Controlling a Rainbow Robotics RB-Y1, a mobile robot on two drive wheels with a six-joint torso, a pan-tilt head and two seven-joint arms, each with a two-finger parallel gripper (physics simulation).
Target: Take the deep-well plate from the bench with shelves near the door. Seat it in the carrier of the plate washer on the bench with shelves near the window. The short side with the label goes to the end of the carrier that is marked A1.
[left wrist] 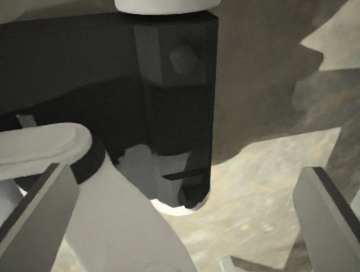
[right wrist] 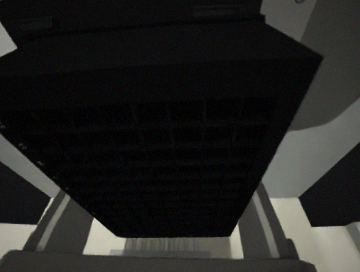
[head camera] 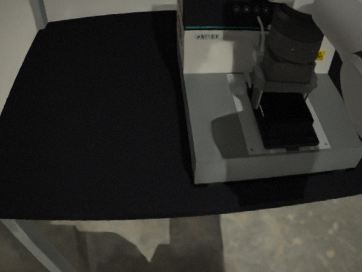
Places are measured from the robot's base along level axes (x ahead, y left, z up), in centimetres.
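Pixels of known places: left gripper, fingertip midpoint: (left wrist: 182, 179); right gripper, fingertip midpoint: (right wrist: 168, 155) (head camera: 277, 105).
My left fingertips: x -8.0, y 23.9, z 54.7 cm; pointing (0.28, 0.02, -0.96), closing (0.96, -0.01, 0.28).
Behind a point stands the place of what it marks.
The black deep-well plate (head camera: 286, 106) @(x 27.9, y -20.8, z 105.7 cm) (right wrist: 165, 140) @(x 26.4, y -20.2, z 105.5 cm) is over the black carrier (head camera: 295, 141) @(x 23.6, y -22.6, z 101.0 cm) of the plate washer (head camera: 206, 120) @(x 30.8, y -7.1, z 99.6 cm); part of the carrier shows in front of it. Dark shading hides whether they touch. My right gripper (head camera: 282, 98) @(x 31.5, y -20.7, z 102.4 cm) (right wrist: 162, 200) is shut on the plate, one finger on each long side at its far end in the head view. In the right wrist view the wells face the camera, with small pale marks along the left edge. The plate's label and the A1 mark cannot be made out. My left gripper (left wrist: 182, 179) @(x -8.0, y 23.9, z 54.7 cm) is open and empty.
The washer stands on the black bench top (head camera: 95, 120) @(x 39.9, y 16.3, z 91.5 cm). Its cream front (head camera: 215, 57) @(x 45.1, y -10.4, z 103.8 cm) rises behind the deck, close to my right gripper, with a thin tube (head camera: 261, 32) @(x 41.3, y -18.3, z 112.8 cm) beside the wrist. In the left wrist view, grey and black robot parts (left wrist: 180, 115) @(x -0.4, y 4.5, z 19.1 cm) stand over the floor.
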